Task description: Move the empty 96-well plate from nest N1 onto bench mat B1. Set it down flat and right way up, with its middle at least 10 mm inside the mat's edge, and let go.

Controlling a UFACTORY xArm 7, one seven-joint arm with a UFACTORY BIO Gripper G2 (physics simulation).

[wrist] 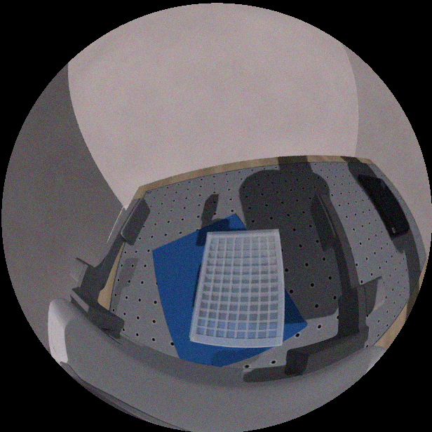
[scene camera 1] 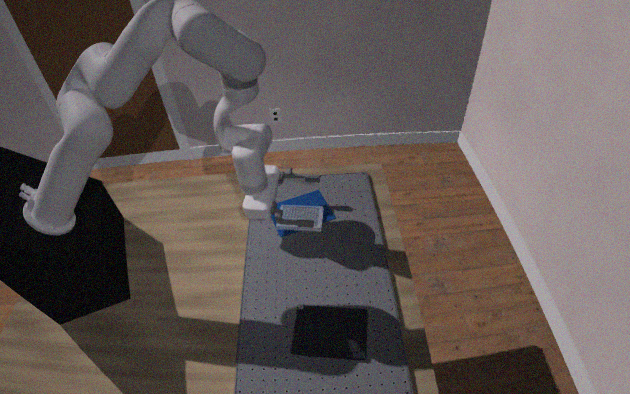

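Pixels of known places: hand, tool point: (scene camera 1: 309,199); arm's base, link origin: (scene camera 1: 49,216).
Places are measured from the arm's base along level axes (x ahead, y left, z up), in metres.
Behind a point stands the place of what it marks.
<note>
The pale 96-well plate (scene camera 1: 300,210) {x 0.564, y 0.269, z -0.238 m} (wrist: 240,285) lies flat, wells up, on the blue bench mat (scene camera 1: 310,198) {x 0.587, y 0.327, z -0.247 m} (wrist: 175,295). It is turned relative to the mat; its middle is over the mat, and a corner reaches past the mat's edge in the wrist view. My gripper (scene camera 1: 313,201) {x 0.595, y 0.254, z -0.176 m} (wrist: 230,220) is wide open, with its fingers apart from the plate's long sides in the wrist view. In the scene view one finger stands beyond the mat and the other crosses in front of the plate. A black rectangular block (scene camera 1: 330,332) {x 0.675, y -0.095, z -0.238 m} (wrist: 385,205), apparently nest N1, has no plate on it.
The grey perforated bench top (scene camera 1: 320,280) {x 0.640, y 0.047, z -0.249 m} (wrist: 310,300) carries the mat and the black block, which stands well apart from the mat. The arm's shadow falls beside the plate. A wall (scene camera 1: 370,75) rises behind the bench's far end.
</note>
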